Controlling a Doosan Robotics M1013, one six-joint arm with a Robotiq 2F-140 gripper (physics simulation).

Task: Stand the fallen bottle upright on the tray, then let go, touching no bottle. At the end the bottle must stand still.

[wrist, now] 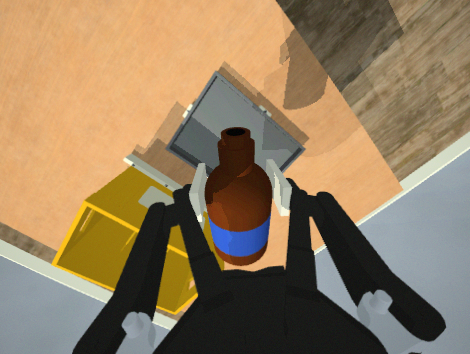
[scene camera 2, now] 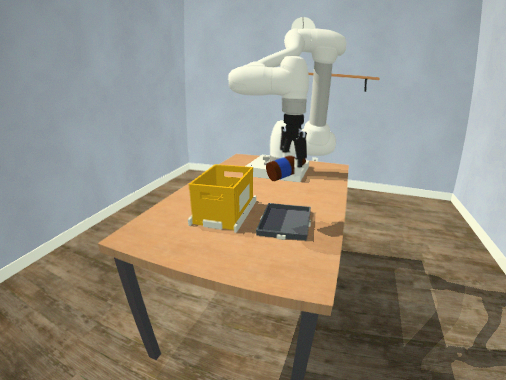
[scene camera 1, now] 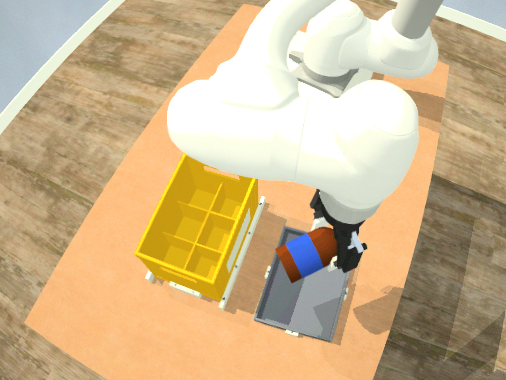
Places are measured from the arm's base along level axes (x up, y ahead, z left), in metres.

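Where they show: gripper, fingertip midpoint: (wrist: 236, 172) (scene camera 2: 291, 172); arm's base, origin of the base link: (scene camera 1: 324, 72).
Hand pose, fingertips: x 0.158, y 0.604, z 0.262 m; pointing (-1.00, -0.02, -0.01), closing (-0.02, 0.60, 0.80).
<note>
Each offset is from my fingertips to the top centre of the thing. Level surfaces: height alone.
The brown bottle @(dx +0.068, dy +0.015, dz -0.011 m) (scene camera 1: 306, 255) (scene camera 2: 281, 169) (wrist: 240, 215) with a blue label is in the air, lying close to horizontal, with its base a little lower than its neck in the scene camera 2 view. Its base points left toward the crate side; its neck is partly hidden behind the fingers in both scene views. My gripper (scene camera 1: 327, 243) (scene camera 2: 294, 159) (wrist: 236, 172) is shut on the bottle, with one pale pad on each side of its upper body. The grey tray (scene camera 1: 280, 300) (scene camera 2: 295, 222) (wrist: 220, 110) is on the table, below and apart from the bottle.
A yellow crate @(dx -0.035, dy +0.050, dz -0.281 m) (scene camera 1: 207, 287) (scene camera 2: 210, 207) (wrist: 107, 200) with dividers stands left of the tray in the scene views, taller than the tray's rim. Small white brackets sit around the crate and tray. The table's @(dx -0.210 m) (scene camera 2: 215, 260) right edge runs near the tray.
</note>
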